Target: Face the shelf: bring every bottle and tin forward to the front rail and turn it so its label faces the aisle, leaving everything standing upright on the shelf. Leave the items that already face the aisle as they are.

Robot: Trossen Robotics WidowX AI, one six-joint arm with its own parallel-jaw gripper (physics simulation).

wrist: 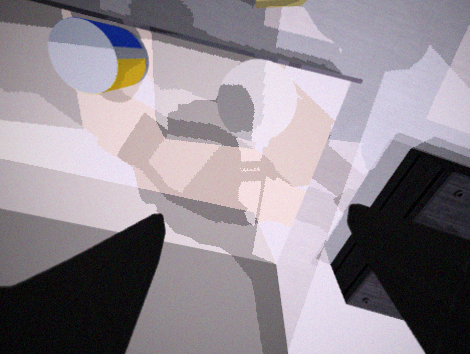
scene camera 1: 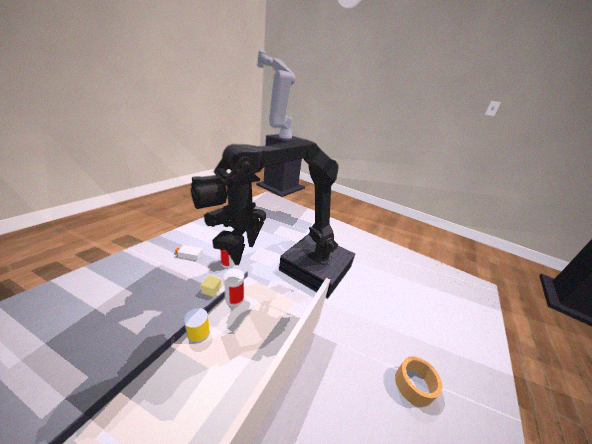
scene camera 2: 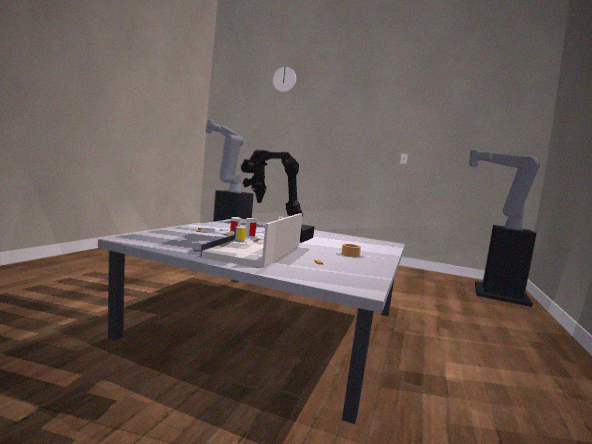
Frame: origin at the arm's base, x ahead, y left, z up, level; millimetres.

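Seen in the pictures: gripper, fingertip midpoint: (wrist: pixel 255 217) (scene camera 1: pixel 244 255) (scene camera 2: pixel 259 202); arm's base, origin of the base link: (scene camera 1: pixel 321 257).
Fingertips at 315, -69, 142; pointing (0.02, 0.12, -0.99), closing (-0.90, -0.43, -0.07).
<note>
Pixels of each thing's top centre, then the offset from my fingertips to it, as dx, dy, dz. "*": a spot on its surface instead.
- white bottle, middle of its top: (wrist: pixel 256 103) (scene camera 1: pixel 233 275) (scene camera 2: pixel 251 218) +12, -34, -91
- tin, middle of its top: (wrist: pixel 83 58) (scene camera 1: pixel 195 317) (scene camera 2: pixel 240 227) +152, -6, -120
- red-and-white item, surface spot: (scene camera 1: pixel 225 258) (scene camera 2: pixel 235 227) * -67, -191, -169
- yellow block, middle of its top: (scene camera 1: pixel 210 281) (scene camera 2: pixel 232 232) +31, -134, -178
- white tube with orange tip, middle of its top: (scene camera 1: pixel 187 249) (scene camera 2: pixel 206 227) -5, -350, -188
- orange ring, middle of its top: (scene camera 1: pixel 421 375) (scene camera 2: pixel 351 245) -146, +492, -166
A white bottle (scene camera 1: pixel 233 281) (scene camera 2: pixel 251 228) (wrist: pixel 280 100) stands upright near the far end of the shelf, close to the dark front rail (scene camera 1: pixel 125 379) (scene camera 2: pixel 218 243) (wrist: pixel 200 41). Its red patch shows on the side toward the scene cameras. A tin (scene camera 1: pixel 197 326) (scene camera 2: pixel 240 233) (wrist: pixel 82 56) stands upright at the rail; the wrist view shows blue toward the rail and yellow toward the back panel. Another red-and-white item (scene camera 1: pixel 225 258) (scene camera 2: pixel 234 225) stands beyond the rail, partly behind a finger in scene camera 1. My gripper (scene camera 1: pixel 244 254) (scene camera 2: pixel 259 198) (wrist: pixel 255 217) is open and empty, pointing down above the bottle.
The pale back panel (scene camera 1: pixel 285 364) (scene camera 2: pixel 282 240) rises opposite the rail. A yellow block (scene camera 1: pixel 211 286) (scene camera 2: pixel 230 233) and a white tube with orange tip (scene camera 1: pixel 190 253) (scene camera 2: pixel 207 230) lie outside the rail. An orange ring (scene camera 1: pixel 404 387) (scene camera 2: pixel 351 252) lies behind the panel.
</note>
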